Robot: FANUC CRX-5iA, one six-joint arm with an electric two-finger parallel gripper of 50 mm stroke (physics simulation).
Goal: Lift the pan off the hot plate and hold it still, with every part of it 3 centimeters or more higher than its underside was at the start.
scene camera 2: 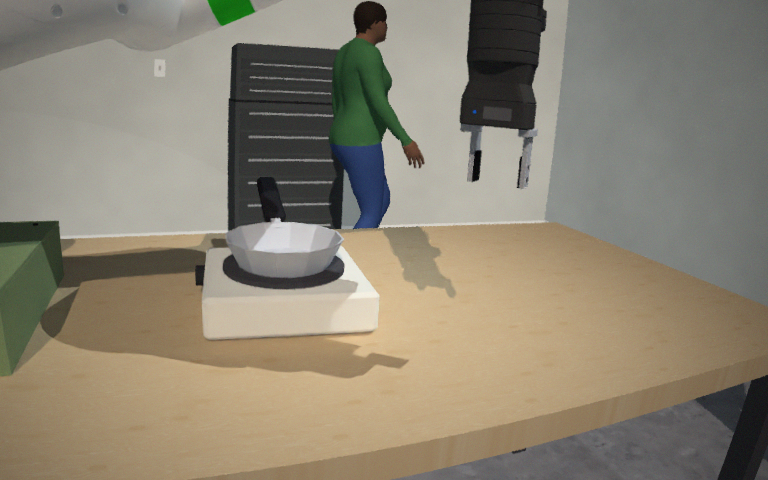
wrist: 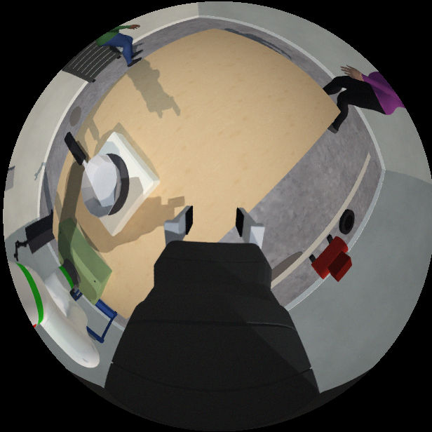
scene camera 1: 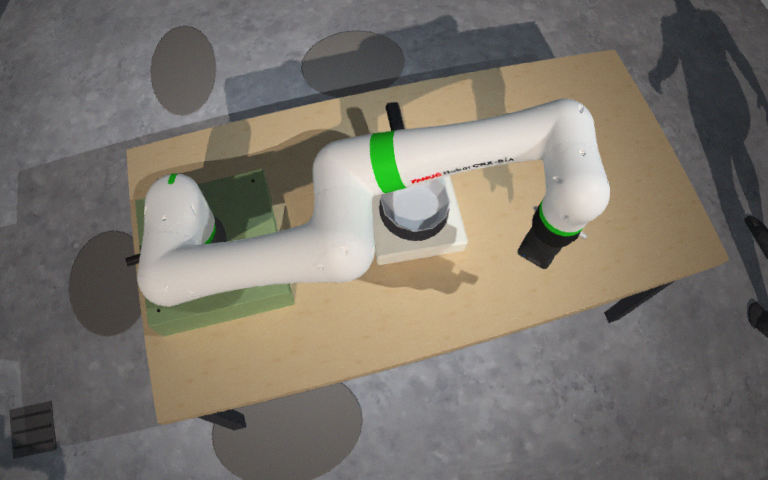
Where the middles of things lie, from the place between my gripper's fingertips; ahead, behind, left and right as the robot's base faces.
Labels:
The white hot plate (scene camera 2: 236, 304) is 28 cm to the left of my hand, 20 cm below it and 17 cm behind it. The rest, counted from my hand: grey faceted pan (scene camera 2: 274, 248) 38 cm to the left, 16 cm behind, 12 cm below.

